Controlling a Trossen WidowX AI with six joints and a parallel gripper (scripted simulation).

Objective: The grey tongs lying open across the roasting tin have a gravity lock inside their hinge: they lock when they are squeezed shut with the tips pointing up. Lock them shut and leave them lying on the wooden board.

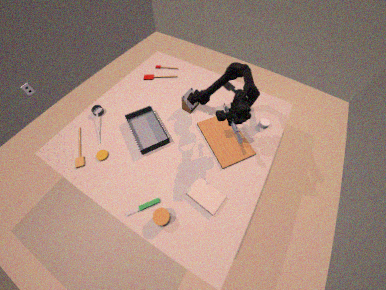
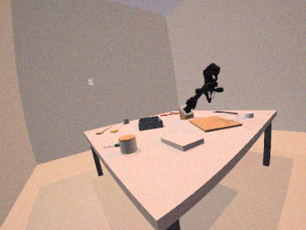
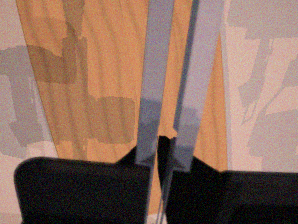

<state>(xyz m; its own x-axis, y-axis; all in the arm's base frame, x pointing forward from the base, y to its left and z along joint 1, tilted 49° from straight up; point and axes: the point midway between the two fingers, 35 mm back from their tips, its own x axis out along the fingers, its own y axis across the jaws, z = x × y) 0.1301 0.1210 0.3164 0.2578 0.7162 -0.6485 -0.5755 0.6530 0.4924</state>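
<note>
The wooden board lies 14 cm below my gripper tip. The rest, counted from my gripper tip: roasting tin 48 cm to the right, 18 cm ahead, 12 cm below; green-handled tool 60 cm ahead, 23 cm to the right, 14 cm below; white block 39 cm ahead, 13 cm below, 4 cm to the left.
</note>
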